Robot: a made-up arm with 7 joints. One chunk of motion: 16 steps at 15 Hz.
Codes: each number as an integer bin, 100 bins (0 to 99) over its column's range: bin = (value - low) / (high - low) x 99, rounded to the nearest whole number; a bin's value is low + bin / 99 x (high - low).
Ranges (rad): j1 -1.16..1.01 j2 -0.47..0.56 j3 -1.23..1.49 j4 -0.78..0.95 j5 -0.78..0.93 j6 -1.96..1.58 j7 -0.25..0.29
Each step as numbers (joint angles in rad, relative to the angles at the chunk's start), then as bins.
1 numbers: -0.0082 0.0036 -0.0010 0.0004 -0.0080 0.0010 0.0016
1 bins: 53 46 45 45 45 55 46
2 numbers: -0.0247 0.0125 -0.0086 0.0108 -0.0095 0.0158 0.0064
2 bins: 52 46 44 45 45 55 47
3 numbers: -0.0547 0.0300 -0.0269 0.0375 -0.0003 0.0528 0.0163
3 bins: 50 48 44 47 45 56 49
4 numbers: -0.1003 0.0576 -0.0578 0.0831 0.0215 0.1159 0.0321
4 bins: 48 51 43 49 46 58 52
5 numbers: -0.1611 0.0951 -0.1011 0.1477 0.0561 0.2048 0.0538
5 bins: 46 54 41 53 48 61 56
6 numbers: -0.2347 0.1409 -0.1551 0.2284 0.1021 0.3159 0.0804
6 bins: 42 59 39 58 51 64 61
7 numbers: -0.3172 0.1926 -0.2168 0.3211 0.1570 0.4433 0.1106
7 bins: 38 64 37 63 54 67 66
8 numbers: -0.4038 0.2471 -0.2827 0.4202 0.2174 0.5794 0.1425
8 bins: 34 69 34 69 58 71 72
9 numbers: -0.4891 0.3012 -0.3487 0.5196 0.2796 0.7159 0.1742
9 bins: 31 74 32 74 61 75 78
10 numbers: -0.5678 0.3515 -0.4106 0.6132 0.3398 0.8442 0.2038
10 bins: 27 79 30 80 65 78 83
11 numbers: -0.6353 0.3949 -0.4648 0.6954 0.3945 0.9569 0.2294
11 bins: 24 83 28 84 68 82 88
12 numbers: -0.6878 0.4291 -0.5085 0.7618 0.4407 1.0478 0.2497
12 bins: 22 86 26 88 71 84 92
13 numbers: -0.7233 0.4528 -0.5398 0.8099 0.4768 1.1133 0.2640
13 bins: 20 89 25 91 73 86 94
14 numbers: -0.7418 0.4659 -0.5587 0.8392 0.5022 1.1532 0.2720
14 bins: 19 90 24 93 74 87 96
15 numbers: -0.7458 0.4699 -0.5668 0.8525 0.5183 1.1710 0.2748
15 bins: 19 90 24 93 75 88 96
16 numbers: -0.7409 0.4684 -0.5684 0.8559 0.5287 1.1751 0.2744
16 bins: 19 90 24 94 76 88 96
